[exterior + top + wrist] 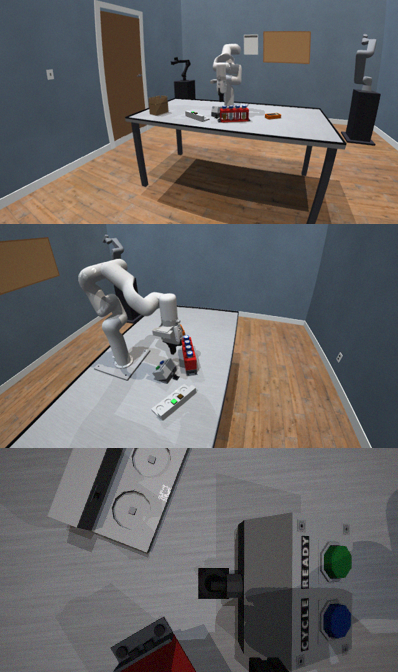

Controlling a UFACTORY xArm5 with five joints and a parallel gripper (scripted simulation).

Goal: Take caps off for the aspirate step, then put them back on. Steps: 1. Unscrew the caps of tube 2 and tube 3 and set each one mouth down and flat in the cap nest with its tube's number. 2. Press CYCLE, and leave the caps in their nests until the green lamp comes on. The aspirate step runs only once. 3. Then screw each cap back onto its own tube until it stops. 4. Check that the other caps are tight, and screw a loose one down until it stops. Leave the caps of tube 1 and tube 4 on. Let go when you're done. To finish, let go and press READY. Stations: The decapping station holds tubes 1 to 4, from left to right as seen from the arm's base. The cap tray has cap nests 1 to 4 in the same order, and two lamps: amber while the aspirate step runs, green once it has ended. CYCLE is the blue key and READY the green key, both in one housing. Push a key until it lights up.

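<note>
My hand is 90 mm above the green key, 80 mm past it and 60 mm to the left of it. Round my hand: grey key housing: 110 mm below, 60 mm behind, 40 mm to the right; blue-rimmed cap: 140 mm to the left, 50 mm below, 20 mm ahead; blue key: 90 mm below, 70 mm behind, 10 mm to the right.
</note>
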